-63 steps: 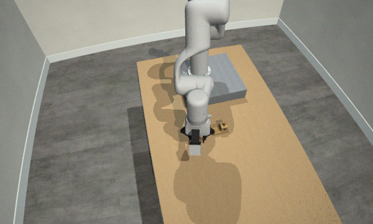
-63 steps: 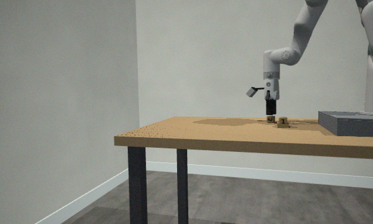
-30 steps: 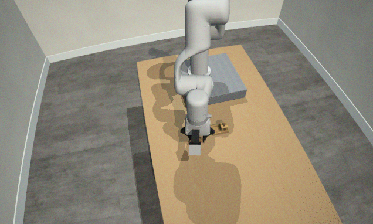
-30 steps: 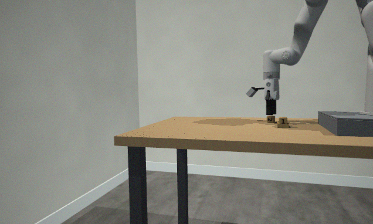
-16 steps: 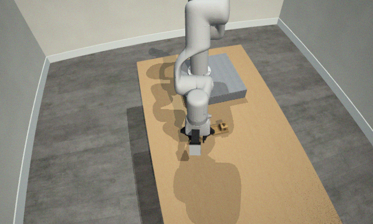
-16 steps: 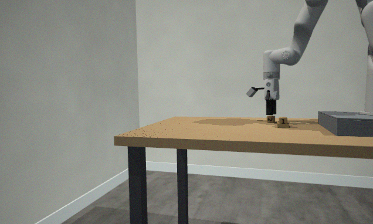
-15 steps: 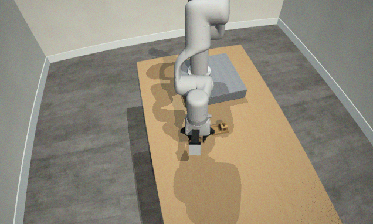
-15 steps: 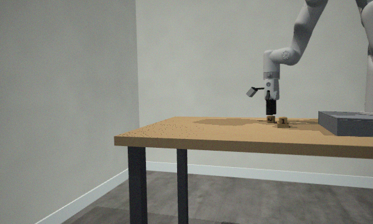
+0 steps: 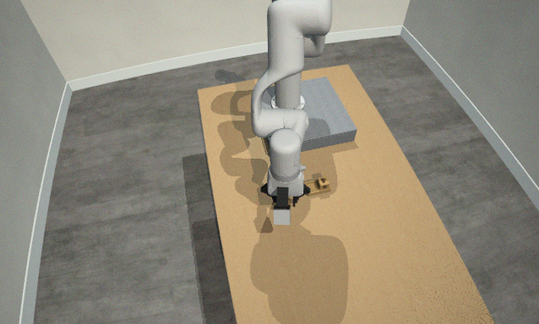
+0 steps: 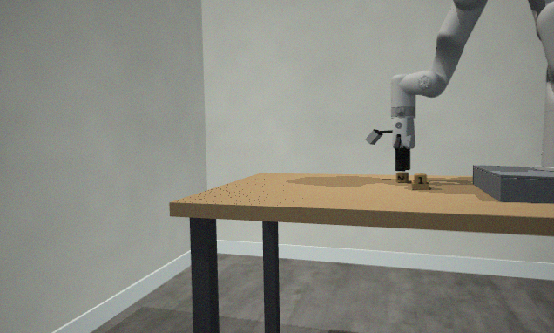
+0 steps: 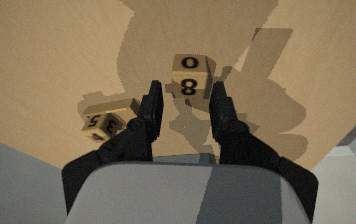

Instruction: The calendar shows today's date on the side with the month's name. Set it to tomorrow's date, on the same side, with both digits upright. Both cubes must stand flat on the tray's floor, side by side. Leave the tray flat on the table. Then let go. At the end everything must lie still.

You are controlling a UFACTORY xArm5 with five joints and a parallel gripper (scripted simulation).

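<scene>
Right now my hand is 40 mm above the wooden cube. From my hand the other things lie so: wooden tray 40 mm behind, 120 mm to the left, 50 mm below.
</scene>
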